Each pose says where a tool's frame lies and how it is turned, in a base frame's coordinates. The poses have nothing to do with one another.
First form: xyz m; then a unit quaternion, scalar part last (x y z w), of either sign.
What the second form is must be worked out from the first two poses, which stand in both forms.
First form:
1: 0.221 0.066 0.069 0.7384 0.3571 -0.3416 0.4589
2: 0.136 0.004 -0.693 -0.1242 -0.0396 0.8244 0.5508
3: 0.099 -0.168 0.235 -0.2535 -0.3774 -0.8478 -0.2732
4: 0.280 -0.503 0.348 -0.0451 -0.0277 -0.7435 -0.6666
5: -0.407 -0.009 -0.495 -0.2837 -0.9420 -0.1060 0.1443
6: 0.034 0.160 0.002 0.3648 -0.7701 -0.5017 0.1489
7: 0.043 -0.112 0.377 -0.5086 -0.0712 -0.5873 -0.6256
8: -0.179 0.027 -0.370 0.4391 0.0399 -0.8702 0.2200
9: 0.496 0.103 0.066 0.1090 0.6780 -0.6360 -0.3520
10: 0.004 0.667 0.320 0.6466 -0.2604 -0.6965 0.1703
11: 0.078 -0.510 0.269 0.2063 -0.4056 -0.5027 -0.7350
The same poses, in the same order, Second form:
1: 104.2 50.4 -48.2 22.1 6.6 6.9
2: -16.8 -5.4 111.8 13.6 0.4 -69.3
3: 39.1 58.2 130.7 9.9 -16.8 23.5
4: 5.8 3.6 96.1 28.0 -50.3 34.8
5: -46.9 -155.6 -17.5 -40.7 -0.9 -49.5
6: 60.1 -126.8 -82.6 3.4 16.0 0.2
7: 66.9 9.4 77.2 4.3 -11.2 37.7
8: 69.6 6.3 -137.9 -17.9 2.7 -37.0
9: -16.2 -100.5 94.3 49.6 10.3 6.6
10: 105.2 -42.4 -113.4 0.4 66.7 32.0
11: -26.0 51.1 63.3 7.8 -51.0 26.9
